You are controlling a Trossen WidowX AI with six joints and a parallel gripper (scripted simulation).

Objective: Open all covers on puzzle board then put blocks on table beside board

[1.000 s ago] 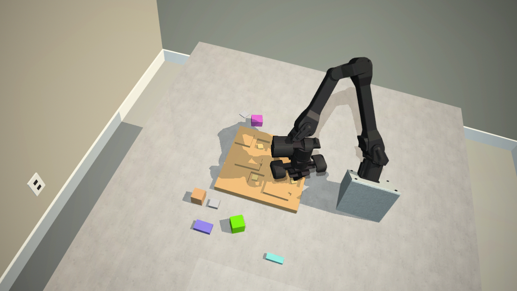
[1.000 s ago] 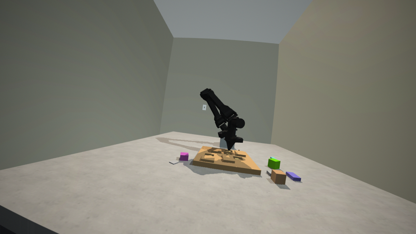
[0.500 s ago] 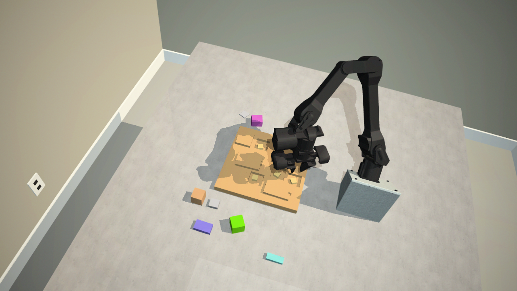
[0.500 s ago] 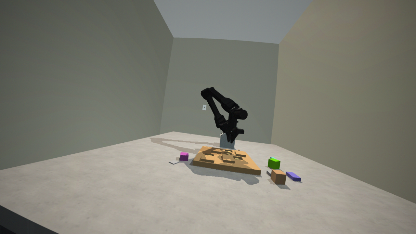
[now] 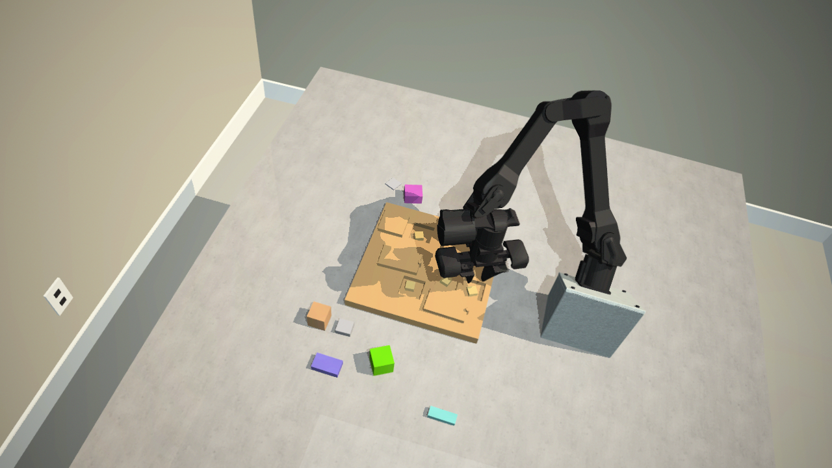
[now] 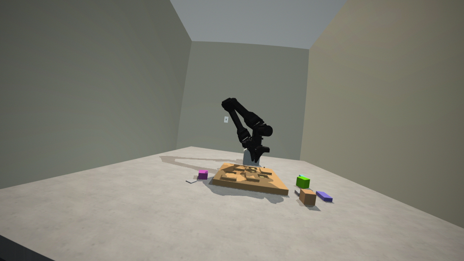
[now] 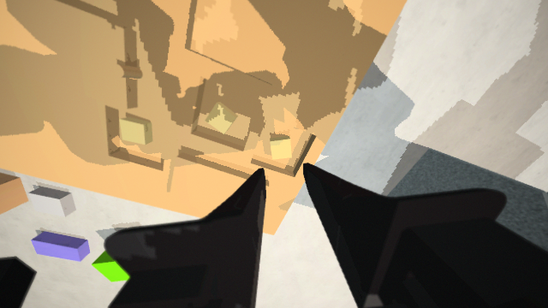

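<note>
Right now my gripper tip is 15 cm short of the green block, 22 cm to the right of it and 4 cm above it. From my gripper tip the other things lie so: magenta block: 20 cm ahead, 24 cm to the right, 5 cm below; then grey block: 24 cm ahead, 16 cm to the left, 5 cm below; then cyan block: 29 cm to the left, 5 cm below.
</note>
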